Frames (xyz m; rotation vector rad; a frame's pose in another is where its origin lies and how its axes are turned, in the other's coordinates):
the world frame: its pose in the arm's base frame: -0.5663 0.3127 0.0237 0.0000 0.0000 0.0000
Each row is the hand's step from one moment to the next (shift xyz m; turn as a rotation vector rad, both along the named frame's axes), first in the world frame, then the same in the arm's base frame.
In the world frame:
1: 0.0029 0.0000 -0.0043 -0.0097 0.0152 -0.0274
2: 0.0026 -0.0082 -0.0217 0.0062 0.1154 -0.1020
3: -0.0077 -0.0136 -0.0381 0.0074 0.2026 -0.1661
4: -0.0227 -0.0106 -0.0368 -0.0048 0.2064 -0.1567
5: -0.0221 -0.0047 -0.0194 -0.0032 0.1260 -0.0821
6: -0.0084 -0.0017 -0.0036 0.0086 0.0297 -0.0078
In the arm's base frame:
1: 0.0029 0.0000 -0.0043 -0.0097 0.0152 -0.0274
2: 0.0026 -0.0082 -0.0217 0.0062 0.1154 -0.1020
3: -0.0077 -0.0136 -0.0381 0.0074 0.2026 -0.1661
4: -0.0227 -0.0106 -0.0368 -0.0048 0.2064 -0.1567
5: -0.0221 -0.0047 -0.0194 -0.0032 0.1260 -0.0821
6: -0.0084 -0.0017 -0.0036 0.0086 0.0297 -0.0078

